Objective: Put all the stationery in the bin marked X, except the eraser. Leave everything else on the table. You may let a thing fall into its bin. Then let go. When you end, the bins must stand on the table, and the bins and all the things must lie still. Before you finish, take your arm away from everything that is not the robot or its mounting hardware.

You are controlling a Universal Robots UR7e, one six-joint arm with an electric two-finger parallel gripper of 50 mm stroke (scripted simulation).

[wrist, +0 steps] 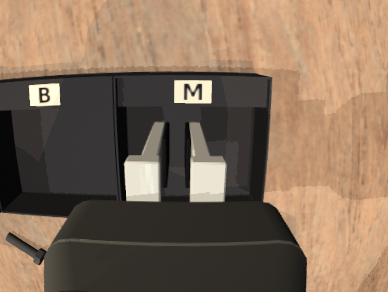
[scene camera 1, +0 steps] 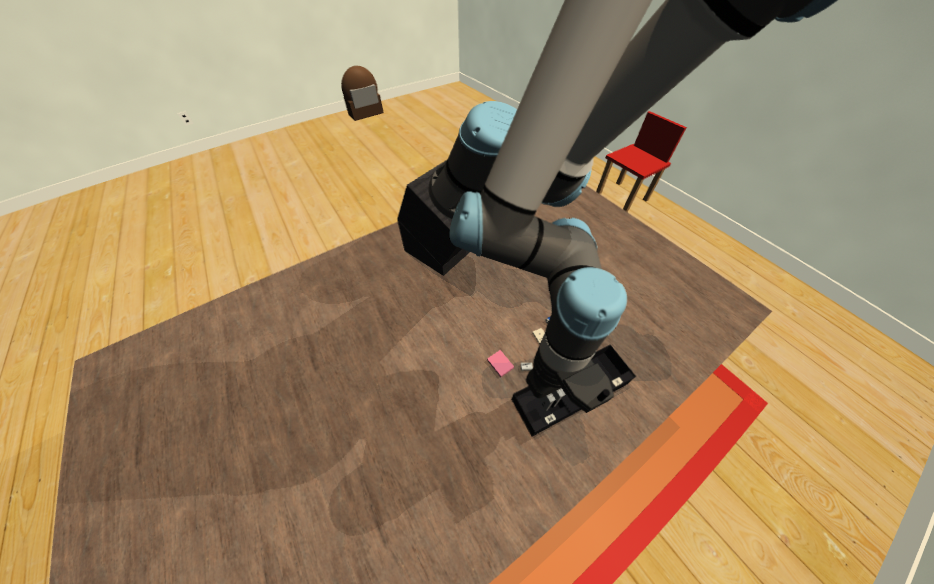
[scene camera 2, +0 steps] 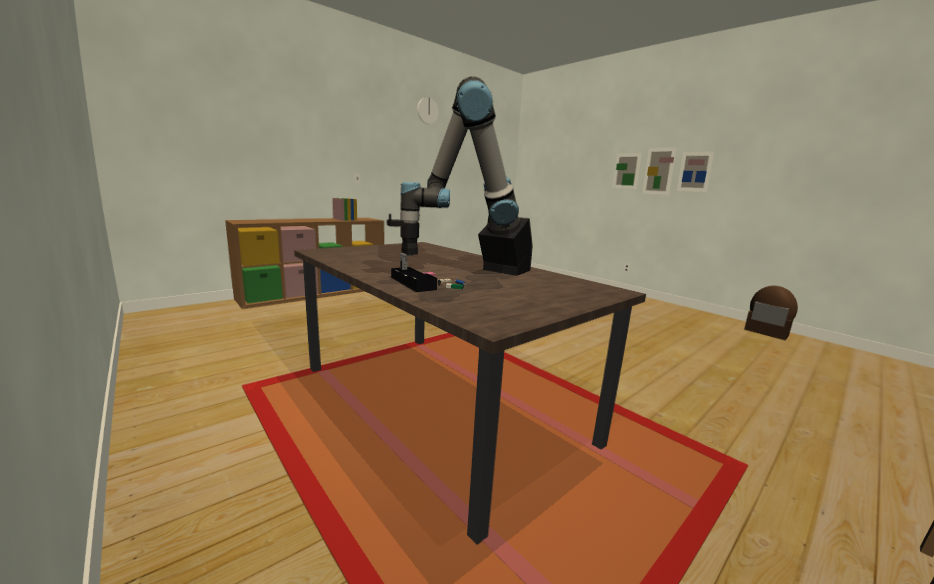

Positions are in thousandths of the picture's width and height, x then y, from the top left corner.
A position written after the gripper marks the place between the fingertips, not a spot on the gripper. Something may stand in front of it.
In view: the gripper (scene camera 1: 586,691).
The gripper is seen too in the wrist view (wrist: 457,488).
